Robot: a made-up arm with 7 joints.
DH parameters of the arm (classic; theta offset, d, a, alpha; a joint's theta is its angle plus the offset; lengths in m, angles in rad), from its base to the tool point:
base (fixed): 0.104 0 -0.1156 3.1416
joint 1: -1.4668 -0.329 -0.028 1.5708
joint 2: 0.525 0 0.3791 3.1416
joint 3: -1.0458 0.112 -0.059 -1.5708
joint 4: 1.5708 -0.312 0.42 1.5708
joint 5: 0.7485 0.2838 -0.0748 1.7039
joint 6: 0 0.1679 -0.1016 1.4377
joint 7: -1.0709 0 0.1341 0
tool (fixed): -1.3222 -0.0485 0 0
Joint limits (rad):
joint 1: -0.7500..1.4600
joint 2: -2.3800..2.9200
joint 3: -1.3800..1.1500
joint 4: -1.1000..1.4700
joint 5: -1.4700..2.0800
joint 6: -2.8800..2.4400
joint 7: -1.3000..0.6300
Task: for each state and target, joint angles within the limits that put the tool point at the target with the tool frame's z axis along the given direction. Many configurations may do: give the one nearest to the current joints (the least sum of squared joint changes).
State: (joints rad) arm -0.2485 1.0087 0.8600 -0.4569 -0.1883 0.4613 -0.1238
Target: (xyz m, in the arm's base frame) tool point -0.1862 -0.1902 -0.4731 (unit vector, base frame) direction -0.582 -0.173 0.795
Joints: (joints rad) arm -0.1450 0.6515 0.9974 -0.3590 -0.1497 0.3552 -0.1181
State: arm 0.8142 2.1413 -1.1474 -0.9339 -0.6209 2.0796 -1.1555
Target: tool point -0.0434 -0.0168 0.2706 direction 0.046 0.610 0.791
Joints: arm 1.0379 2.2052 -1.3596 -1.0626 -0.6105 1.5706 -1.1571
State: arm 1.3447 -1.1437 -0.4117 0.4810 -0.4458 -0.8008 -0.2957
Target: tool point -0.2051 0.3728 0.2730 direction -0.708 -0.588 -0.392
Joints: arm 1.3713 -1.3808 -0.7897 0.2765 0.3096 -1.3420 -0.1827
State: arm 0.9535 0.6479 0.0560 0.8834 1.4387 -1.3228 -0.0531
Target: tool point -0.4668 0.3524 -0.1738 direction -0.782 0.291 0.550
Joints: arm 1.2102 0.5661 0.5439 0.2483 1.5353 -1.1875 -0.3640
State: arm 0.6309 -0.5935 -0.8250 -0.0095 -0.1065 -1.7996 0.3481
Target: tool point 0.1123 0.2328 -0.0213 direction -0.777 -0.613 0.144
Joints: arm 1.2556 -1.0931 -0.2864 -0.4149 -0.1063 -0.9773 0.3521
